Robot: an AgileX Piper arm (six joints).
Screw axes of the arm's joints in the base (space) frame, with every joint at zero. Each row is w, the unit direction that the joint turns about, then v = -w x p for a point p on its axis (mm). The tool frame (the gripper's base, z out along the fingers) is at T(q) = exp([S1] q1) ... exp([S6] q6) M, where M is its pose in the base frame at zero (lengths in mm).
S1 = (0, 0, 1, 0, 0, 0)
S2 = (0, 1, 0, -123, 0, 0)
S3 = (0, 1, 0, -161.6, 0, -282.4)
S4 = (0.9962, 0, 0.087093, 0, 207.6, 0)
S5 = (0, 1, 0, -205.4, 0, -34.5)
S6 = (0.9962, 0, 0.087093, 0, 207.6, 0)
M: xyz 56.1 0 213.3 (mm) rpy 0 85.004 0 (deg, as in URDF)
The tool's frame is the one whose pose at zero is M.
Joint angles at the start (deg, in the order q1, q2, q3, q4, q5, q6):
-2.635, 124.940, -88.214, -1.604, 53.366, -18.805
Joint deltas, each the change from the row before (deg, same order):
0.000, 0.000, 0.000, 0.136, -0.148, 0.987
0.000, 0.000, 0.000, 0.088, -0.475, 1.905
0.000, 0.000, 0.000, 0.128, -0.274, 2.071
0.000, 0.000, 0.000, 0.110, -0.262, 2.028
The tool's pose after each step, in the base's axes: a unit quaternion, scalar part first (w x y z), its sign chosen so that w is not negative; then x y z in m. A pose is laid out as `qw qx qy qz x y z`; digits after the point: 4 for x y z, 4 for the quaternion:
0.0415 -0.1391 0.9892 -0.0182 0.4257 -0.0215 0.1287
0.0460 -0.1222 0.9913 -0.0176 0.4265 -0.0214 0.1288
0.0488 -0.1037 0.9933 -0.0161 0.4269 -0.0212 0.1288
0.0514 -0.0856 0.9949 -0.0148 0.4273 -0.0211 0.1288

